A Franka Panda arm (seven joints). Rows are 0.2 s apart.
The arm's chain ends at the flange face. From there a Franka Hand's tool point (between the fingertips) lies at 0.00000 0.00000 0.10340 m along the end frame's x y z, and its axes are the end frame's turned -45 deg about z.
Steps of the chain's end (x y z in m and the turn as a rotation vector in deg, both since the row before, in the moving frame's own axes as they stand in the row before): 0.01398 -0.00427 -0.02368 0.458 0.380 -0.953; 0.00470 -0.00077 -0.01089 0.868 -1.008 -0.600; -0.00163 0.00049 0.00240 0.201 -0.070 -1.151; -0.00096 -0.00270 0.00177 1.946 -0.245 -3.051; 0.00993 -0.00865 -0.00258 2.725 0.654 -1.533; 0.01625 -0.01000 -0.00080 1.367 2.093 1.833
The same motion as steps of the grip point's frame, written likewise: 0.01397 0.00676 -0.02369 0.055 0.593 -0.953; 0.00368 0.00039 -0.01092 1.327 -0.099 -0.600; -0.00134 -0.00115 0.00240 0.192 0.093 -1.151; 0.00333 -0.00544 0.00171 1.549 1.203 -3.051; 0.01741 -0.00179 -0.00270 1.464 2.389 -1.533; 0.02296 0.00542 -0.00090 -0.513 2.447 1.833
